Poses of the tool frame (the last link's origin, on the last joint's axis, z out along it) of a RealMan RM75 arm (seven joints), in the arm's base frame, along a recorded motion.
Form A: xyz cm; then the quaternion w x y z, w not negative.
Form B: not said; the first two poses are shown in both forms.
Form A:
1: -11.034, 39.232, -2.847, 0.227, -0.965, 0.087, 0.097
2: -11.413, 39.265, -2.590, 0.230, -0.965, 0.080, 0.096
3: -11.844, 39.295, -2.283, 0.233, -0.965, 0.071, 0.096
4: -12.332, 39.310, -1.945, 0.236, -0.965, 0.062, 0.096
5: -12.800, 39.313, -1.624, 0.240, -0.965, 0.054, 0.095
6: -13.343, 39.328, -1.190, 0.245, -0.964, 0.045, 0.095
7: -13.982, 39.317, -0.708, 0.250, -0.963, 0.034, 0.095
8: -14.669, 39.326, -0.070, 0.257, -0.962, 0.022, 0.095
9: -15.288, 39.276, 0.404, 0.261, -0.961, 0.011, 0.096
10: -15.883, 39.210, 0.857, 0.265, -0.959, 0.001, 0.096
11: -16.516, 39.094, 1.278, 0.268, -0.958, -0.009, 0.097
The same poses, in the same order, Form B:
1: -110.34, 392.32, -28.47, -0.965, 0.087, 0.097, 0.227
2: -114.13, 392.65, -25.90, -0.965, 0.080, 0.096, 0.230
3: -118.44, 392.95, -22.83, -0.965, 0.071, 0.096, 0.233
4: -123.32, 393.10, -19.45, -0.965, 0.062, 0.096, 0.236
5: -128.00, 393.13, -16.24, -0.965, 0.054, 0.095, 0.240
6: -133.43, 393.28, -11.90, -0.964, 0.045, 0.095, 0.245
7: -139.82, 393.17, -7.08, -0.963, 0.034, 0.095, 0.250
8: -146.69, 393.26, -0.70, -0.962, 0.022, 0.095, 0.257
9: -152.88, 392.76, 4.04, -0.961, 0.011, 0.096, 0.261
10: -158.83, 392.10, 8.57, -0.959, 0.001, 0.096, 0.265
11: -165.16, 390.94, 12.78, -0.958, -0.009, 0.097, 0.268
